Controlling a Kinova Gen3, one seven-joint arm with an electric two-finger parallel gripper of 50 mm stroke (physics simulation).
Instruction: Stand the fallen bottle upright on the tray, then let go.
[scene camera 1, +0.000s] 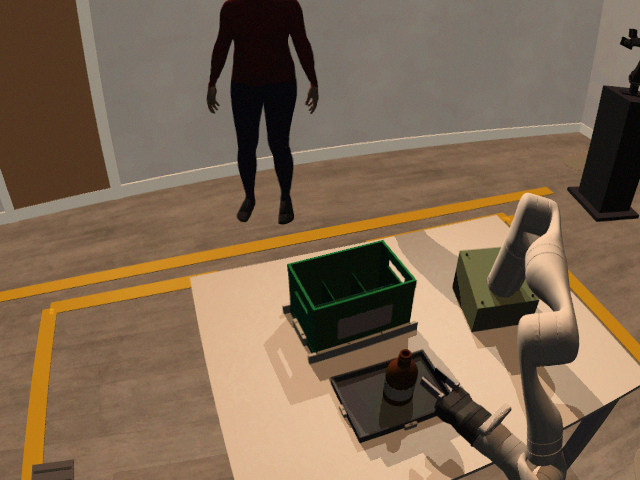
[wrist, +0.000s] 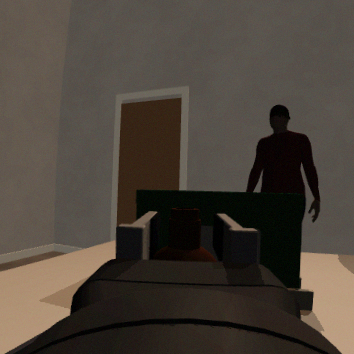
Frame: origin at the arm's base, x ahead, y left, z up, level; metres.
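Seen in the pictures: gripper, fingertip midpoint: (scene camera 1: 428, 375) (wrist: 185, 228); arm's base, origin of the base link: (scene camera 1: 502, 283).
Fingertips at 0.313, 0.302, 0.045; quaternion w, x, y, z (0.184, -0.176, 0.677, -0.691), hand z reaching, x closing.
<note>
Pixels of each thing's top centre, then the offset from my fingertips to it, as dx, dy, dz. "*": a spot on its surface instead.
- brown bottle, middle of its top: (wrist: 184, 208) (scene camera 1: 405, 353) +0.038, -0.064, +0.008
- dark tray, surface spot: (scene camera 1: 362, 432) * +0.141, +0.033, -0.146
- green crate, middle of its top: (wrist: 220, 191) (scene camera 1: 351, 272) +0.113, -0.337, +0.023
A brown bottle (scene camera 1: 400, 378) with a pale label stands upright on the dark tray (scene camera 1: 362, 432). In the wrist view, the neck and shoulder of the bottle (wrist: 185, 231) show beyond the fingers, in line with the gap between them. My gripper (scene camera 1: 434, 379) (wrist: 185, 228) is open and empty. In the scene view its fingertips are at the right of the bottle, apart from it, over the right part of the tray. The lower part of the bottle is hidden in the wrist view by the gripper body.
A green crate (scene camera 1: 361, 304) (wrist: 280, 240) with dividers stands in a grey holder behind the tray. An olive-green box (scene camera 1: 498, 315) is at the right, behind the arm. A person (scene camera 1: 263, 103) (wrist: 284, 162) stands beyond the table. A dark pedestal (scene camera 1: 610, 155) is at the far right.
</note>
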